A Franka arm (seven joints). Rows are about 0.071 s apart.
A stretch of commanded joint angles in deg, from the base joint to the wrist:
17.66, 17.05, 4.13, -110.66, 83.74, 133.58, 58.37
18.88, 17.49, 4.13, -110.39, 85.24, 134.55, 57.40
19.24, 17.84, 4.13, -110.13, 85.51, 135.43, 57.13
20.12, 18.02, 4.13, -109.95, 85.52, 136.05, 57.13
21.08, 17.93, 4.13, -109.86, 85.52, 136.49, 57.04
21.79, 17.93, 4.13, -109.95, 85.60, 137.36, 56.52
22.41, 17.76, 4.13, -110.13, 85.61, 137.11, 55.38
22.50, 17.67, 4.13, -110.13, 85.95, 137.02, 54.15
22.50, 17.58, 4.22, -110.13, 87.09, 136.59, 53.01
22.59, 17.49, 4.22, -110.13, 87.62, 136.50, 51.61
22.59, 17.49, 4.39, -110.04, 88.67, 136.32, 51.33
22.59, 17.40, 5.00, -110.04, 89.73, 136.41, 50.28
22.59, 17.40, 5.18, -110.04, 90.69, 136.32, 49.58
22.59, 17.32, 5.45, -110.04, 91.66, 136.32, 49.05
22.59, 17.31, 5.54, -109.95, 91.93, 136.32, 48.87
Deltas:
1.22, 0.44, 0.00, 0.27, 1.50, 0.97, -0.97
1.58, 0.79, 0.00, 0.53, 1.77, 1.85, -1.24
2.46, 0.97, 0.00, 0.71, 1.78, 2.47, -1.24
3.42, 0.88, 0.00, 0.80, 1.78, 2.91, -1.33
4.13, 0.88, 0.00, 0.71, 1.86, 3.78, -1.85
4.75, 0.71, 0.00, 0.53, 1.87, 3.53, -2.99
4.84, 0.62, 0.00, 0.53, 2.21, 3.44, -4.22
4.84, 0.53, 0.09, 0.53, 3.35, 3.01, -5.36
4.93, 0.44, 0.09, 0.53, 3.88, 2.92, -6.76
4.93, 0.44, 0.26, 0.62, 4.93, 2.74, -7.04
4.93, 0.35, 0.87, 0.62, 5.99, 2.83, -8.09
4.93, 0.35, 1.05, 0.62, 6.95, 2.74, -8.79
4.93, 0.27, 1.32, 0.62, 7.92, 2.74, -9.32
4.93, 0.26, 1.41, 0.71, 8.19, 2.74, -9.50

